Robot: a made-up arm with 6 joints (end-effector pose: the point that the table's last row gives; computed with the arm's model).
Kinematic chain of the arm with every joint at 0, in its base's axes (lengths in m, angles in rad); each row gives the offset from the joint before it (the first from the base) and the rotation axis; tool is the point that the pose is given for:
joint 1: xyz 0 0 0.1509 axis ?
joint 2: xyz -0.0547 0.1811 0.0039 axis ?
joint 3: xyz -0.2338 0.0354 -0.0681 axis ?
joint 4: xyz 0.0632 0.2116 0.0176 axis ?
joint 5: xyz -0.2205 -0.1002 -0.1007 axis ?
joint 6: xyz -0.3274 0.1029 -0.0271 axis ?
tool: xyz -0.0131 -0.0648 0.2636
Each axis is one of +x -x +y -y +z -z.
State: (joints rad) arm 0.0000 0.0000 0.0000 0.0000 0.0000 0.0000
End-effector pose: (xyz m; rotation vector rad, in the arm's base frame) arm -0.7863 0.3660 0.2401 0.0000 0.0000 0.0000
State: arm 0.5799 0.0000 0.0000 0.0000 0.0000 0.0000
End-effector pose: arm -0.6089 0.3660 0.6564 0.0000 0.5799 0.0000
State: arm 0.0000 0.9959 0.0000 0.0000 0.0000 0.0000
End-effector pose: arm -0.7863 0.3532 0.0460 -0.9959 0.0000 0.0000
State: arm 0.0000 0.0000 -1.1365 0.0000 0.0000 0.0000
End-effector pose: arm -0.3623 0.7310 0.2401 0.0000 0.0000 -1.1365
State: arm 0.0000 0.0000 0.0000 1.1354 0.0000 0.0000
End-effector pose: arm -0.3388 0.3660 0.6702 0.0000 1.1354 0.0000
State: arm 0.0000 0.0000 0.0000 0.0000 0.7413 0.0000
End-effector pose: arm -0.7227 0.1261 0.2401 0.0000 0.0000 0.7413
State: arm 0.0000 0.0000 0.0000 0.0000 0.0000 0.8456
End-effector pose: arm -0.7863 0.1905 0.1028 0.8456 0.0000 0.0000
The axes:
joint 1: +y
joint 2: -x
joint 3: +z
joint 4: +y
joint 5: +z
joint 6: +x

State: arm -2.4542 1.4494 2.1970 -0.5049 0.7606 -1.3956
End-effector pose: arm -0.2207 -0.2841 -0.2331 2.7708 0.6530 -0.7909
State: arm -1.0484 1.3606 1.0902 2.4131 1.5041 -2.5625
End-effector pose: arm 0.0507 0.7498 0.1410 -1.3665 1.0476 1.5449
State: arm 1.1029 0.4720 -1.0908 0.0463 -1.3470 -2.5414
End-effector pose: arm -0.2890 0.2198 -0.2060 1.3427 -1.7787 0.5312
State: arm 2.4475 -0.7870 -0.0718 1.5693 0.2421 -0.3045
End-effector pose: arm 0.3733 -0.0763 -0.1834 -1.2767 -2.1453 0.3135
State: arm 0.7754 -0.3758 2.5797 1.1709 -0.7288 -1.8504
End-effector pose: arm -0.4251 -0.3850 0.4156 -1.6299 -1.5687 1.4155
